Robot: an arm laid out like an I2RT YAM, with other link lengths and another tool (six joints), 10 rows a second.
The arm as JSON. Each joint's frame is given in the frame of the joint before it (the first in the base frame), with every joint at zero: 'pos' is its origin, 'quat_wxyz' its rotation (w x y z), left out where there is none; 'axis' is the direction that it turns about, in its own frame. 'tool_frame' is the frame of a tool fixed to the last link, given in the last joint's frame.
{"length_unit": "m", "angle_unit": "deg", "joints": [
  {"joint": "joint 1", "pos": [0.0, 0.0, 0.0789], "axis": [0.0, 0.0, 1.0]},
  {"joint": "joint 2", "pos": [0.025, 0.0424, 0.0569], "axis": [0.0, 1.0, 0.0]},
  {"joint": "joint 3", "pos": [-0.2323, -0.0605, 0.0], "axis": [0.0, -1.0, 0.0]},
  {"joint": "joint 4", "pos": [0.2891, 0.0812, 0.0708], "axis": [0.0, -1.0, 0.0]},
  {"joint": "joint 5", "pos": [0.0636, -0.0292, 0.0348], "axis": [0.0, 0.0, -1.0]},
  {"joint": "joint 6", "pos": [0.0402, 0.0, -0.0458], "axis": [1.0, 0.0, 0.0]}
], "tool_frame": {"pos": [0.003, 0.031, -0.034], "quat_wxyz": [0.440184, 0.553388, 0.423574, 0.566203]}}
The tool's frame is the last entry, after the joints.
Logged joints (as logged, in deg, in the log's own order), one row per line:
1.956, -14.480, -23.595, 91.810, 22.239, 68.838
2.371, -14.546, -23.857, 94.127, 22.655, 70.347
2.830, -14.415, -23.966, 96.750, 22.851, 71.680
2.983, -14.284, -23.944, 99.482, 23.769, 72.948
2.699, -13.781, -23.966, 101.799, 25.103, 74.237
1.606, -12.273, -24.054, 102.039, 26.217, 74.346
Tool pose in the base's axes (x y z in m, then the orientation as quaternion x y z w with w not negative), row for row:
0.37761, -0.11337, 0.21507, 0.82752, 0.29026, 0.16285, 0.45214
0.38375, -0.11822, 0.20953, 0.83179, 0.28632, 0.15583, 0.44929
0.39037, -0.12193, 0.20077, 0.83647, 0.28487, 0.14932, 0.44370
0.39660, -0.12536, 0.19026, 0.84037, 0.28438, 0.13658, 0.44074
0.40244, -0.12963, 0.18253, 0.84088, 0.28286, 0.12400, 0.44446
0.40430, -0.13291, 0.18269, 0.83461, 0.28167, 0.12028, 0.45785
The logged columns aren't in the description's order. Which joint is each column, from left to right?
Columns, left to right: joint 6, joint 4, joint 1, joint 2, joint 5, joint 3.
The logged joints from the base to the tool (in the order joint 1, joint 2, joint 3, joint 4, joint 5, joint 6), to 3 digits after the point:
-23.595, 91.810, 68.838, -14.480, 22.239, 1.956
-23.857, 94.127, 70.347, -14.546, 22.655, 2.371
-23.966, 96.750, 71.680, -14.415, 22.851, 2.830
-23.944, 99.482, 72.948, -14.284, 23.769, 2.983
-23.966, 101.799, 74.237, -13.781, 25.103, 2.699
-24.054, 102.039, 74.346, -12.273, 26.217, 1.606

